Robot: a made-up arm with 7 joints. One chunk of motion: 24 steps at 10 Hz.
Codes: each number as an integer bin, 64 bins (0 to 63) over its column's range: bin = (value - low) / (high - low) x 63, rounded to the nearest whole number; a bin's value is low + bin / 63 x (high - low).
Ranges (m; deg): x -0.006..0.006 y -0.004..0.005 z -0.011..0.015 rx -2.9..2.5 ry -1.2..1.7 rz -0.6..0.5
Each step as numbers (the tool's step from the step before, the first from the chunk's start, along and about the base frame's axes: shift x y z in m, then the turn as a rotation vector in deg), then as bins.
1 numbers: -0.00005 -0.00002 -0.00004 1.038 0.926 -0.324
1 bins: 31 28 27 46 46 16
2 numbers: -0.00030 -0.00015 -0.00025 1.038 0.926 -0.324
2 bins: 30 27 26 46 46 16
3 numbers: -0.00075 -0.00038 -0.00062 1.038 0.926 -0.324
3 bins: 28 25 25 46 46 16
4 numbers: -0.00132 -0.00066 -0.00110 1.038 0.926 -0.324
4 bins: 25 23 24 46 46 16
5 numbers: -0.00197 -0.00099 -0.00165 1.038 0.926 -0.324
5 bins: 21 21 23 46 46 16
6 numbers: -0.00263 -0.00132 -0.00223 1.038 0.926 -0.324
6 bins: 18 19 21 46 46 16
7 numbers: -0.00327 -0.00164 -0.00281 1.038 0.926 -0.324
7 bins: 14 17 20 46 46 16
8 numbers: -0.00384 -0.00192 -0.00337 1.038 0.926 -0.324
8 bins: 11 15 18 46 46 16
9 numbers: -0.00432 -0.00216 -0.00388 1.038 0.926 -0.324
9 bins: 9 13 17 46 46 16
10 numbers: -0.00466 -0.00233 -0.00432 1.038 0.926 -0.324
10 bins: 7 12 16 46 46 16
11 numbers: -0.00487 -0.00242 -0.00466 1.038 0.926 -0.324
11 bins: 6 11 15 46 46 16
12 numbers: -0.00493 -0.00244 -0.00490 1.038 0.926 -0.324
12 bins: 6 11 15 46 46 16
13 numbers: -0.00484 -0.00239 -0.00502 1.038 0.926 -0.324
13 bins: 6 11 14 46 46 16
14 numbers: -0.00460 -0.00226 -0.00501 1.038 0.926 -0.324
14 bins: 7 12 15 46 46 16
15 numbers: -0.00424 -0.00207 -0.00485 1.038 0.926 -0.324
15 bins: 9 14 15 46 46 16
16 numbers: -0.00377 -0.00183 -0.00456 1.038 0.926 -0.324
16 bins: 12 15 16 46 46 16
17 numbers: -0.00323 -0.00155 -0.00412 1.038 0.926 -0.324
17 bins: 15 17 17 46 46 16
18 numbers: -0.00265 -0.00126 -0.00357 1.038 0.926 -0.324
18 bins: 18 19 18 46 46 16
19 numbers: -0.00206 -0.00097 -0.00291 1.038 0.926 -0.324
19 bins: 21 21 20 46 46 16
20 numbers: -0.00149 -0.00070 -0.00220 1.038 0.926 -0.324
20 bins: 24 23 21 46 46 16
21 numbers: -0.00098 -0.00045 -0.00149 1.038 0.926 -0.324
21 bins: 26 25 23 46 46 16
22 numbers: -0.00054 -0.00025 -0.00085 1.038 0.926 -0.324
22 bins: 29 26 25 46 46 16
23 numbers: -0.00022 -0.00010 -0.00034 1.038 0.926 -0.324
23 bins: 30 27 26 46 46 16
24 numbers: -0.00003 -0.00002 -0.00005 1.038 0.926 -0.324
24 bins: 31 28 27 46 46 16
